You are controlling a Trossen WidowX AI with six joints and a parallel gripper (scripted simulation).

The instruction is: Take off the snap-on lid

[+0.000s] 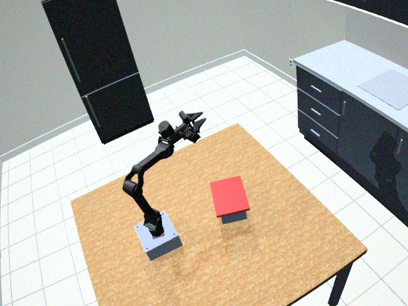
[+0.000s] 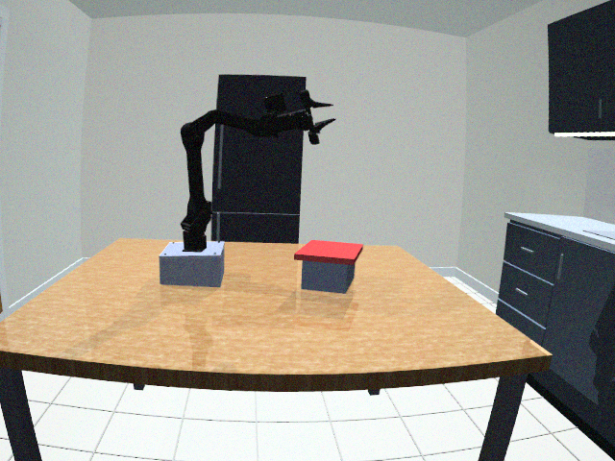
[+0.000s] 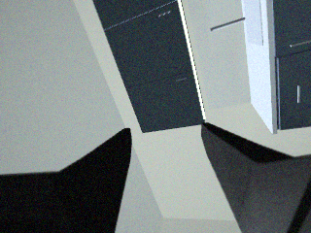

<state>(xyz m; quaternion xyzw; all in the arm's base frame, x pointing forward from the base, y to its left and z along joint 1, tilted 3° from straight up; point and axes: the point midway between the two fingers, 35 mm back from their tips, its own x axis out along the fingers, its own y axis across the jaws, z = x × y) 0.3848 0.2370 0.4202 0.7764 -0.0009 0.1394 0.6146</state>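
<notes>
My gripper tip is 440 mm above the lid, 140 mm to the left of it and 20 mm short of it. From my gripper tip the other things lie so: storage box (500 mm below, 140 mm to the right, 20 mm ahead).
</notes>
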